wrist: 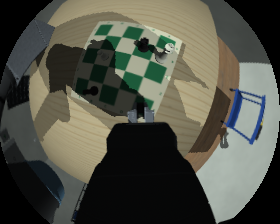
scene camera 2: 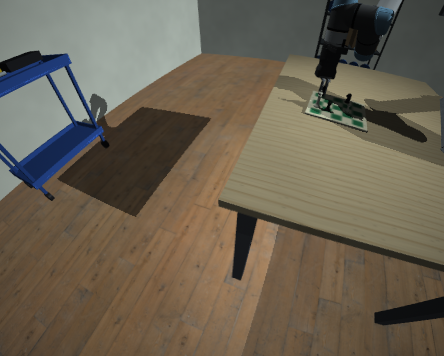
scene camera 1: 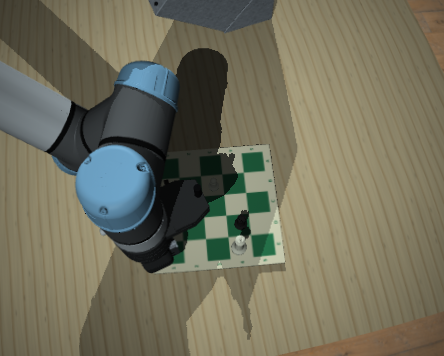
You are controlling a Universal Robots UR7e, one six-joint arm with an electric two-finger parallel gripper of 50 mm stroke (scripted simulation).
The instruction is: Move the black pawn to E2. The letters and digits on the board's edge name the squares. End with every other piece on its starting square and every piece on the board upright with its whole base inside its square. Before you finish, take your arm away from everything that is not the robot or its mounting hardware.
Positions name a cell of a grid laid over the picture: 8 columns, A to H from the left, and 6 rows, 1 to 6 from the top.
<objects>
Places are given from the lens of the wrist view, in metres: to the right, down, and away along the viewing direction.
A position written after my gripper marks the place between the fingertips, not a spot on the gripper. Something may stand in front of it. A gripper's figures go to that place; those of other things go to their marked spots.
my gripper (wrist: E3): 0.00, -0.01, 0.16
chessboard (wrist: D3): -0.02, -0.07, 0.15
</objects>
